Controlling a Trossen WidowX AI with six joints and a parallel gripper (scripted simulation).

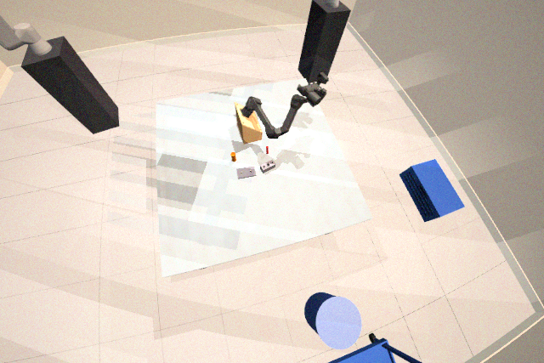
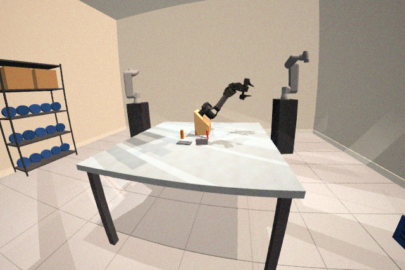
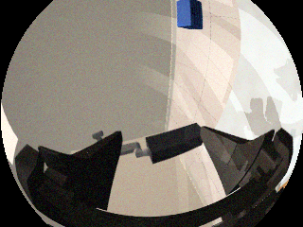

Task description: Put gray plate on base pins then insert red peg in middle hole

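Right now the gray plate is 45 cm to the right of my gripper tip, 37 cm below it and 22 cm ahead of it. Round my gripper tip: base (60 cm to the right, 40 cm below, 20 cm ahead); red peg (41 cm to the right, 36 cm below, 11 cm ahead); orange cylinder (64 cm to the right, 36 cm below, 8 cm ahead).
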